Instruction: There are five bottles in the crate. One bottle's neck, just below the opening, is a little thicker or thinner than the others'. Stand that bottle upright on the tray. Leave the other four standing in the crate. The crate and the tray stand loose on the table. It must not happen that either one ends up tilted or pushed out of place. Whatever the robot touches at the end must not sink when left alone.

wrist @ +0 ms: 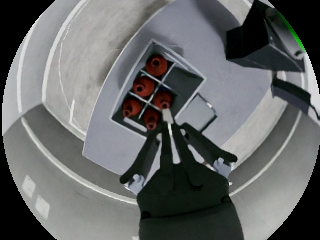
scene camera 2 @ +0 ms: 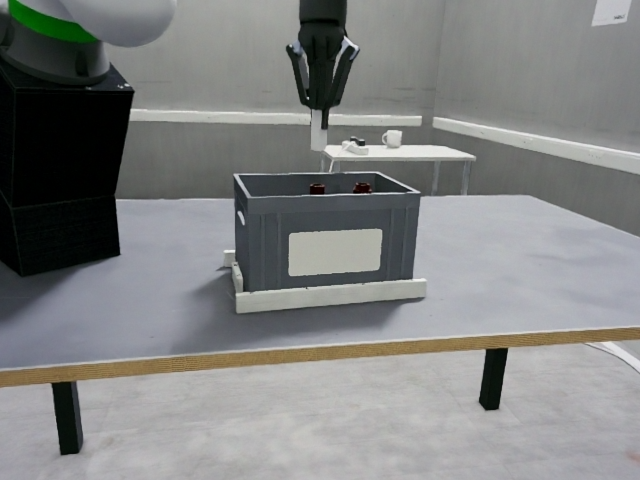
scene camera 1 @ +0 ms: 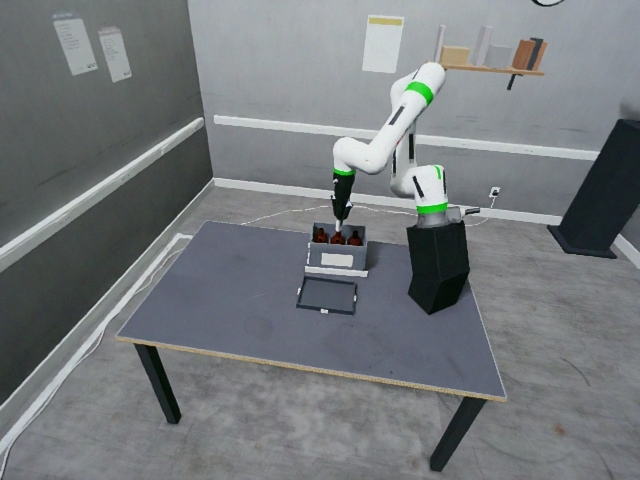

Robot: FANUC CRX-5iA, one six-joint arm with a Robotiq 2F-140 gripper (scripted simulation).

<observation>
I see my gripper (scene camera 2: 318, 149), a grey crate (scene camera 2: 285, 238), a dark tray (scene camera 1: 337, 296) and a white strip (scene camera 2: 270, 300).
The dark tray also shows in the wrist view (wrist: 200, 115). My gripper shows as well in the wrist view (wrist: 166, 114). Scene camera 2 does not show the dark tray, which is hidden by the grey crate.
</observation>
